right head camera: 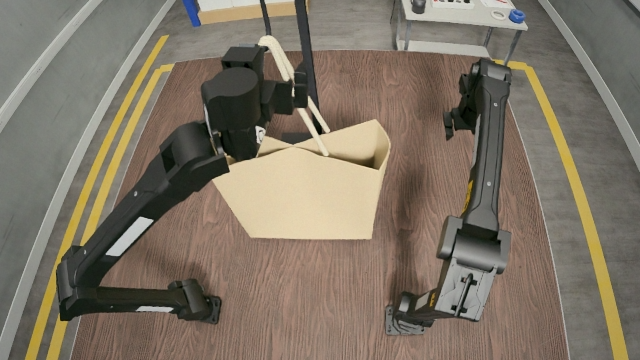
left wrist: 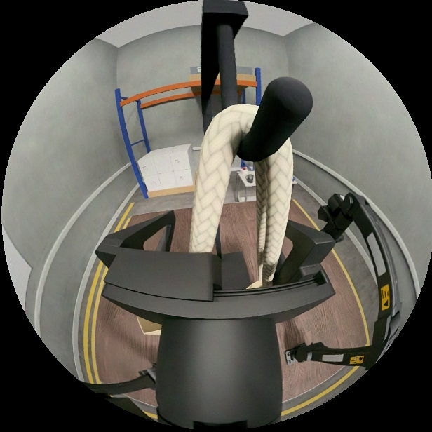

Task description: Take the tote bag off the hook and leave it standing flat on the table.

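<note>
The beige tote bag is upright below the hook; whether its base touches the wood-grain table is unclear. Its cream rope handles loop over the black hook, which points toward the left wrist camera. My left gripper is open at the upper part of the handles, below the hook. The rope strands run between its spread fingers, not clamped. Its arm hides the bag's upper left corner. My right gripper is open and empty, at the right, well away from the bag.
The hook's black stand post rises behind the bag. A white side table with small items stands beyond the back right edge. In the left wrist view, a blue and orange rack and white boxes stand at the back.
</note>
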